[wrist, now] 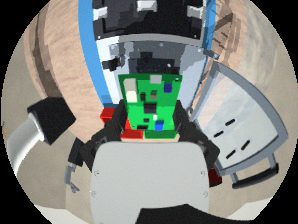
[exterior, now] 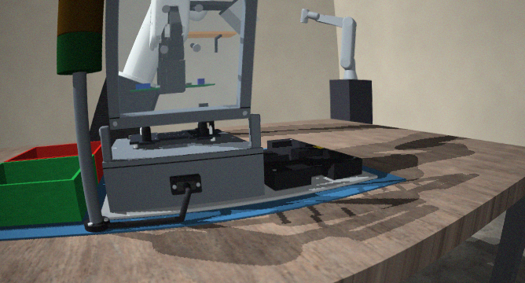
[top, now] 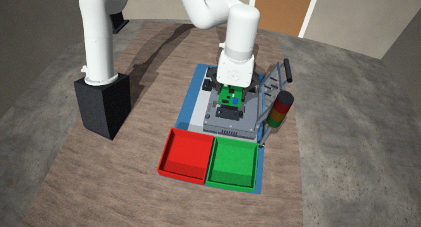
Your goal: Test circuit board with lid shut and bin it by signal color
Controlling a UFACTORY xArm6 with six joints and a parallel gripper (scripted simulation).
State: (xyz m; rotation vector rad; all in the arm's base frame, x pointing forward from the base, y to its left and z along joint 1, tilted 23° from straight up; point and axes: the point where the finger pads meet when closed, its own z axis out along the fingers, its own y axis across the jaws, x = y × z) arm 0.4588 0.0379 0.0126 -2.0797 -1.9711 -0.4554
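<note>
Right now the plate is 10 mm ahead of my hand, 10 mm to the left of it and 70 mm below it. Round my hand: clear lid: 130 mm ahead, 10 mm to the right, 50 mm above; then green bin: 40 mm ahead, 200 mm to the right, 120 mm below; then green circuit board: right at my hand.
</note>
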